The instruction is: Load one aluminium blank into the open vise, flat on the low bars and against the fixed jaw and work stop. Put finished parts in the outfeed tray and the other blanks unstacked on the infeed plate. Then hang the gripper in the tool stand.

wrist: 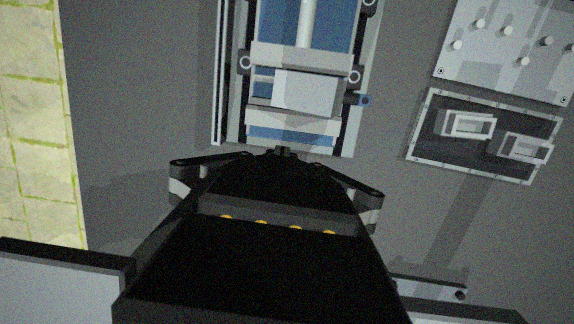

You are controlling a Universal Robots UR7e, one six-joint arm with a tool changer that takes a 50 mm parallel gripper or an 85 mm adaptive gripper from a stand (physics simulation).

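Frame: origin at the arm's base, x ahead, y left, z up, level; centimetres.
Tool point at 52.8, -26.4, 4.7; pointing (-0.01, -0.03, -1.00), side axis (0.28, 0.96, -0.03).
Offsets run from my tool point to a thing's top centre, as dx, dy, dz. "spot": to the spot under its first point.
My gripper (282,150) is shut and empty, pointing away from the camera at the near end of the vise. In the wrist view, the vise is at the top centre. A pale aluminium blank @[-5.3, +2.7, -19.3] (305,94) lies in it, between the far jaw (270,52) on the screw and the near fixed jaw (270,116). The blank's near edge is along the fixed jaw. Its right end is beside the blue work stop @[spot: -3.9, +8.3, -23.0] (365,100); whether they touch I cannot tell. The low bars under the blank are mostly hidden. Two hollow rectangular finished parts @[spot: +1.4, +23.5, -30.2] (470,125) @[spot: +5.3, +31.1, -30.2] (526,148) sit apart in the dark outfeed tray @[spot: +8.4, +24.9, -31.7] (470,171).
The infeed plate @[spot: -6.4, +21.6, -32.1] (450,65) with several round pegs is at the upper right, beyond the tray. A long rail @[spot: -8.6, -7.5, -27.9] (217,75) runs along the vise's left side. Pale tiled floor (35,110) shows at the left edge. A grey panel @[spot: -2.5, -4.0, -1.1] (55,290) is at the lower left.
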